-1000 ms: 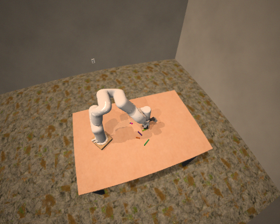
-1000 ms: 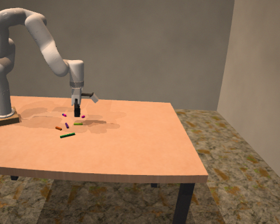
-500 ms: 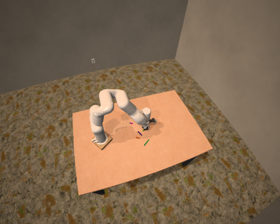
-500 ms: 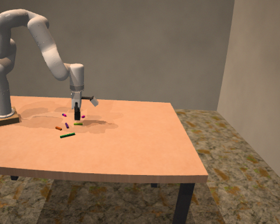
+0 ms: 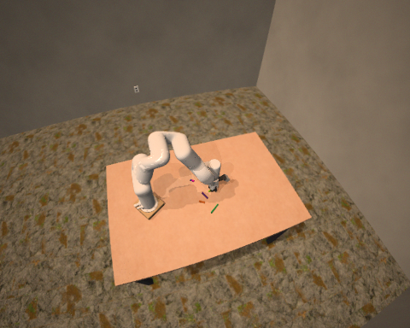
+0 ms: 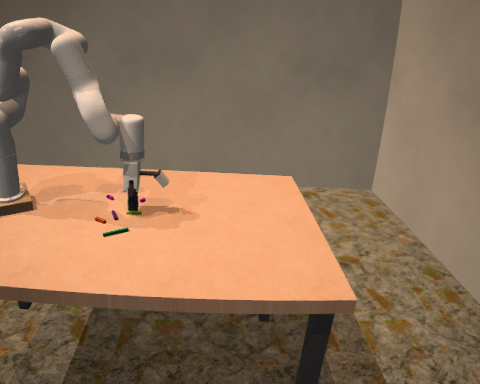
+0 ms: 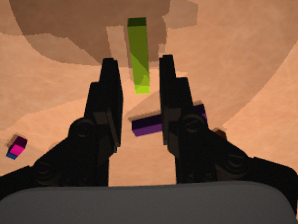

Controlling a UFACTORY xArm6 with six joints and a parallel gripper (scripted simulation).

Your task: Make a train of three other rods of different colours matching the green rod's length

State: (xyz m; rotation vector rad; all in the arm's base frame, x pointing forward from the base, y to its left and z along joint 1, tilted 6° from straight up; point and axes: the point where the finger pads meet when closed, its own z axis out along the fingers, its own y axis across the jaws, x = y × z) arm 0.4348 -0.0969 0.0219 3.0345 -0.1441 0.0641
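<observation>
My gripper is now 30 mm above the lime rod. Round my hand: orange rod 110 mm behind, 50 mm to the right, 30 mm below; then green rod 130 mm to the right, 60 mm behind, 30 mm below; then purple rod 60 mm behind, 30 mm below, 10 mm to the right.
</observation>
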